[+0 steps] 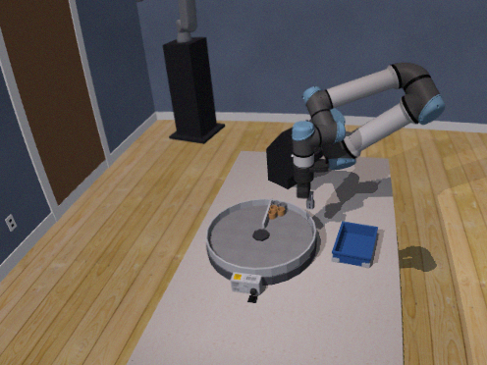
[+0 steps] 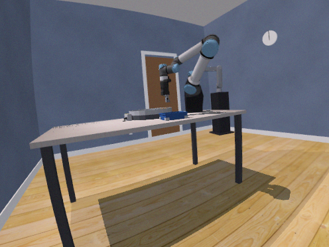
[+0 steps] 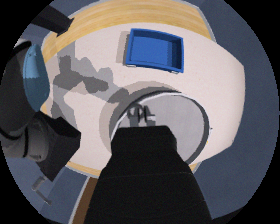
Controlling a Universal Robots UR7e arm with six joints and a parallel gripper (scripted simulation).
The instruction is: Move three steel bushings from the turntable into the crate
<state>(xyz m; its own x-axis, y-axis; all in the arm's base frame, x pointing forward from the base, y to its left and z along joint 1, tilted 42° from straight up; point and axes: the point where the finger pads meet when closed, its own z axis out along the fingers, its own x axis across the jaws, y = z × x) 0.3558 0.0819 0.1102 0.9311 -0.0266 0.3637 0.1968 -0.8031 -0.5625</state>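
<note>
The blue crate lies 190 mm to the left of my hand, 130 mm below it and 20 mm ahead of it. Round my hand: round grey turntable: 150 mm to the right, 130 mm ahead, 100 mm below.
</note>
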